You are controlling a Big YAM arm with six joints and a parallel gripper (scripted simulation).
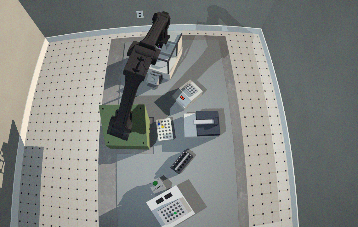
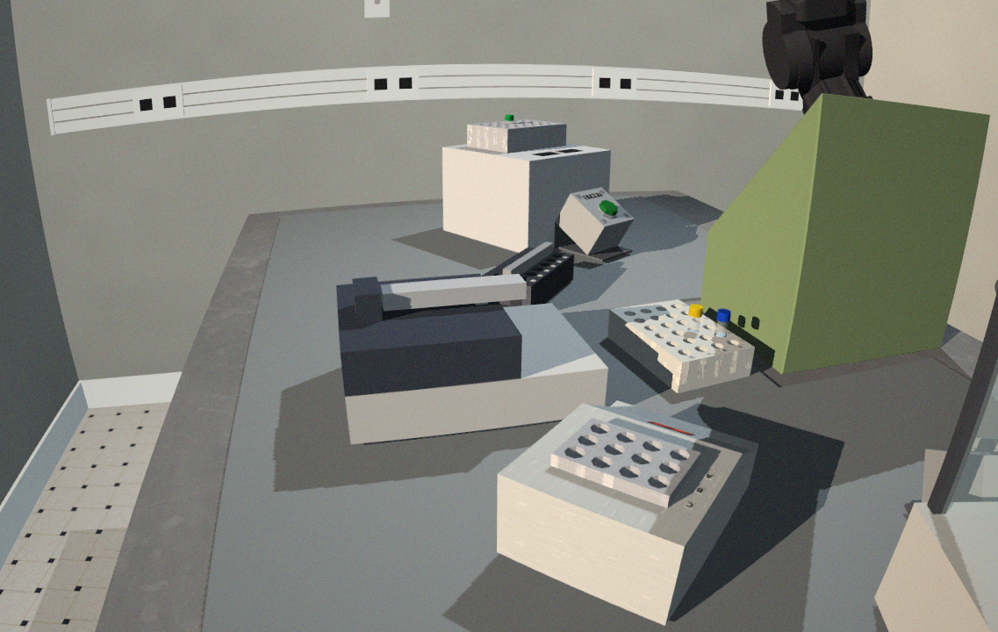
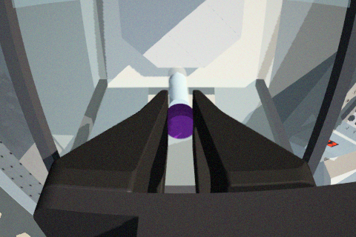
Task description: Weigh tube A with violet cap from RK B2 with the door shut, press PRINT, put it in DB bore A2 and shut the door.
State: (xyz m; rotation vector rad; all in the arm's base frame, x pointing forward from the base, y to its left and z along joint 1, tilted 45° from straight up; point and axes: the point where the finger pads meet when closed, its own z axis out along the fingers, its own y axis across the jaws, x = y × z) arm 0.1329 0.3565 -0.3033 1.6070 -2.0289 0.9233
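The octagonal balance pan is 140 mm below my hand. Round my hand: tube rack RK (440 mm to the right, 210 mm below, 70 mm ahead); then dry block DB (210 mm to the right, 190 mm below, 180 mm ahead); then spectrophotometer SP (400 mm to the right, 280 mm ahead, 150 mm below).
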